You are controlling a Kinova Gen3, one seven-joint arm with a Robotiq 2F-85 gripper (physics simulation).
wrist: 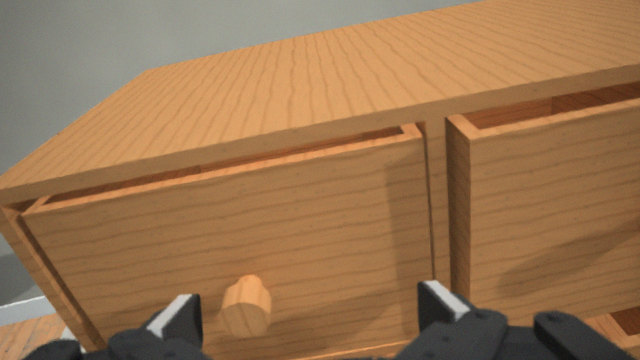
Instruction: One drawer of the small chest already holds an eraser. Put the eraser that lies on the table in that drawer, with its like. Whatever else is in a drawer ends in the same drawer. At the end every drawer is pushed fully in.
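Note:
The small chest (310,80) fills most of the wrist view. Its upper left drawer (300,215) stands slightly out, with a narrow gap along its top. The upper right drawer (550,200) stands out a little farther. A lower drawer at the bottom right (607,325) is also partly out; a bit of its inside shows. My gripper (310,312) is open and empty, its fingers in front of the upper left drawer's front, one on each side of its round knob (246,307). No eraser shows; the contents of the drawers are hidden.
A grey wall (100,30) is behind the chest. A white baseboard strip (22,309) and a piece of wooden floor (30,335) show at the lower left, beside the chest's left side.

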